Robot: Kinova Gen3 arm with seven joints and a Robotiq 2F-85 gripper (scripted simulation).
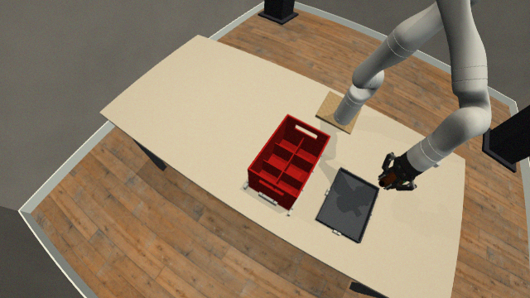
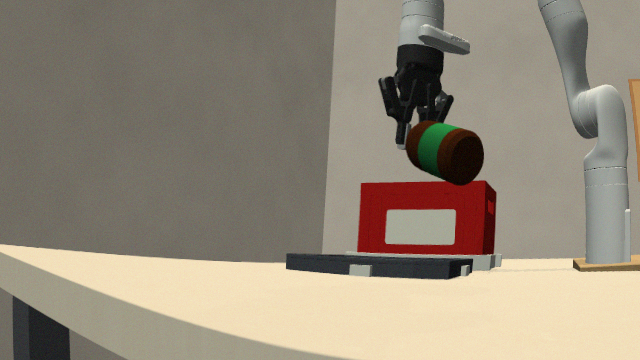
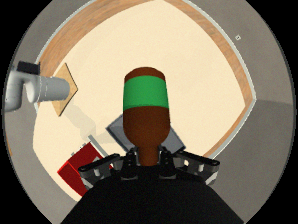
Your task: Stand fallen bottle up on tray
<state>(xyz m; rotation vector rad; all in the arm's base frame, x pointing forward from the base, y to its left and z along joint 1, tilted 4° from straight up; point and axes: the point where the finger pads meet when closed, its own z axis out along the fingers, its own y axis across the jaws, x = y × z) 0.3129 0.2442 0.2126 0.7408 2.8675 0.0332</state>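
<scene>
Right now the brown bottle is 4 cm behind my hand, 2 cm to the left of it and 2 cm below it. The rest, counted from my hand: dark grey tray: 5 cm ahead, 3 cm to the right, 19 cm below; then red crate: 9 cm ahead, 32 cm to the right, 12 cm below.
</scene>
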